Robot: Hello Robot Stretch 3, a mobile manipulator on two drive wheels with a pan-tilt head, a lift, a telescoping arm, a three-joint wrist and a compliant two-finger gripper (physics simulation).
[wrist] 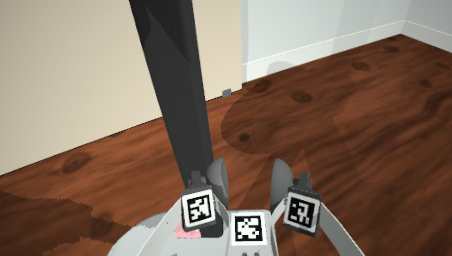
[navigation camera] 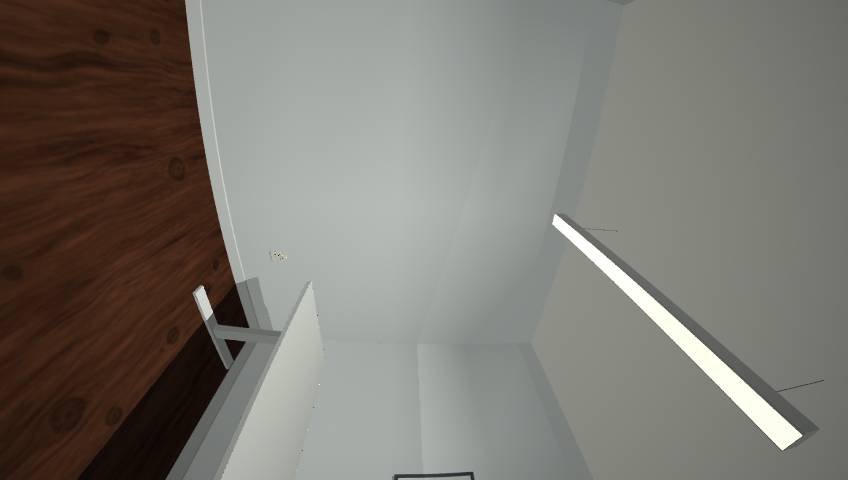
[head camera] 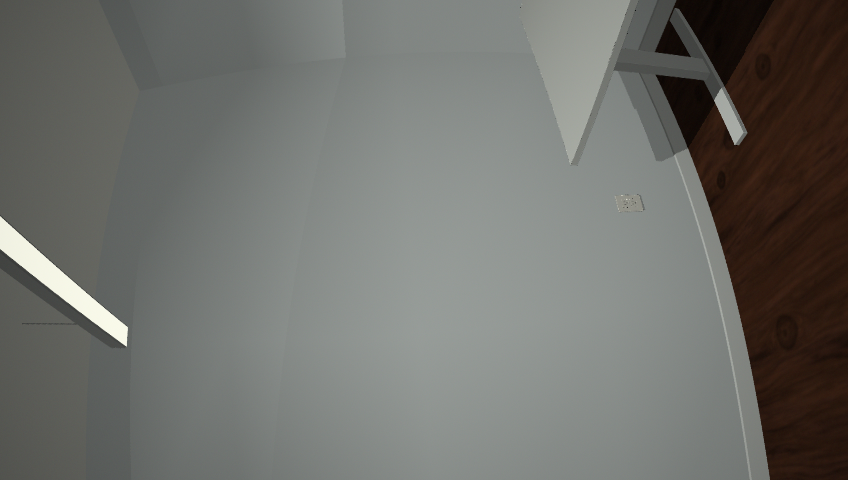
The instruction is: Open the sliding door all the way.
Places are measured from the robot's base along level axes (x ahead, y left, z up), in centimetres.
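Where they show: gripper, fingertip midpoint: (wrist: 248, 176).
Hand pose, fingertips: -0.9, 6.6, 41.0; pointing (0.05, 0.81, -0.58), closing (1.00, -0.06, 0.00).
Note:
Things, the pixels of their top centre, and the offset from my fingertips, as dx, dy, dz. "*": a spot on its surface instead. Level surfaces: height alone.
- small grey block, surface spot: (wrist: 226, 93) * -4.3, +70.1, -39.2
- white table, its level: dz +31.1
- wall outlet, middle of its top: (head camera: 616, 203) (navigation camera: 286, 257) +198.1, -11.0, +4.8
A flat cream panel (wrist: 75, 65), which looks like the sliding door, stands upright at the left of the wrist view. Its bottom edge runs just above the wood floor, and its right edge ends beside a pale wall. A small grey block (wrist: 226, 93) sits at its bottom edge near that corner. No handle shows on the visible part. My gripper (wrist: 248, 176) is open, with its two fingertips apart and wood floor behind the gap. It is apart from the panel. The door does not show clearly in the head or navigation view.
A dark upright post (wrist: 177, 85), apparently my mast, crosses in front of the panel. A white table (head camera: 580, 89) (navigation camera: 279, 380) stands near the grey wall (head camera: 416, 267) (navigation camera: 357, 166). A wall outlet (head camera: 629, 203) (navigation camera: 277, 256) and a long ceiling light (head camera: 65, 285) (navigation camera: 672, 327) also show.

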